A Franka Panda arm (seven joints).
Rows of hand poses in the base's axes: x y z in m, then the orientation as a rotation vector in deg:
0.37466 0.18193 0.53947 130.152 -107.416 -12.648
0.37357 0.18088 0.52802 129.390 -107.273 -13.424
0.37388 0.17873 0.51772 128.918 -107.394 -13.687
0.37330 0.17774 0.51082 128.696 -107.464 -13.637
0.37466 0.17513 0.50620 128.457 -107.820 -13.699
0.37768 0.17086 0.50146 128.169 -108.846 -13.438
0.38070 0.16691 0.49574 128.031 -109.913 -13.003
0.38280 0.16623 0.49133 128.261 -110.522 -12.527
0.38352 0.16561 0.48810 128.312 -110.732 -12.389
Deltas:
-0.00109 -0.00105 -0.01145 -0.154 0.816 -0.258
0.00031 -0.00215 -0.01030 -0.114 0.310 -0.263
-0.00058 -0.00099 -0.00690 -0.133 0.058 -0.118
0.00136 -0.00261 -0.00462 0.026 -0.010 -0.295
0.00302 -0.00427 -0.00474 0.109 -0.439 -0.665
0.00302 -0.00395 -0.00572 0.137 -0.618 -0.616
0.00210 -0.00068 -0.00441 0.155 -0.616 -0.217
0.00072 -0.00062 -0.00323 0.050 -0.186 -0.087

